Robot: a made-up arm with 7 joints.
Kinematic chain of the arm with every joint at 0, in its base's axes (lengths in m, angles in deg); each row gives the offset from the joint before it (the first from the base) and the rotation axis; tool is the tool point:
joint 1: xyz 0 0 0.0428 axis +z
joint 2: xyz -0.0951 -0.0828 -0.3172 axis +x
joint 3: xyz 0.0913 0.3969 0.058 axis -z
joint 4: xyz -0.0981 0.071 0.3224 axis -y
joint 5: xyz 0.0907 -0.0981 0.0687 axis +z
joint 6: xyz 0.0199 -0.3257 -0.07 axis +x
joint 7: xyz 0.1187 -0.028 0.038 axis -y
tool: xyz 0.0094 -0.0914 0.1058
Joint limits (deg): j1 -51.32..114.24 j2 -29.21..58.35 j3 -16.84..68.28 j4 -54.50..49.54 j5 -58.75..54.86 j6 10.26..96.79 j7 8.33..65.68
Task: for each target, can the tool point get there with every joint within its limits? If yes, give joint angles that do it. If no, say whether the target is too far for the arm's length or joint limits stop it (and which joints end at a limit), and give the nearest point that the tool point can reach.
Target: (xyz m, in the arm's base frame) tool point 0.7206 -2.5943 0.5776
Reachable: no: too far | nearest point 0.2050 -0.7381 0.2742 | short by 1.950 m
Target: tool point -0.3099 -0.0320 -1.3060
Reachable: no: joint limits stop it (at a limit: joint 2, joint 3, joint 4, joint 5, joint 6, joint 7) | nearest point -0.1430 -0.0148 -0.5089 | short by 0.815 m
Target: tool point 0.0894 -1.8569 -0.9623
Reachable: no: too far | nearest point -0.2745 -0.6808 -0.3354 | short by 1.381 m
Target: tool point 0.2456 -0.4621 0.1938
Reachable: yes | joints 101.29 40.96 42.50 -18.46 -39.50 56.04 51.64
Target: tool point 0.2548 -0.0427 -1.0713
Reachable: no: joint limits stop it (at a limit: joint 2, joint 3, joint 4, joint 5, joint 7) | nearest point 0.1943 -0.0326 -0.5168 | short by 0.558 m
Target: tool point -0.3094 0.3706 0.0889
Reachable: yes | joints -32.89 -12.47 31.98 17.73 -37.24 22.04 40.64
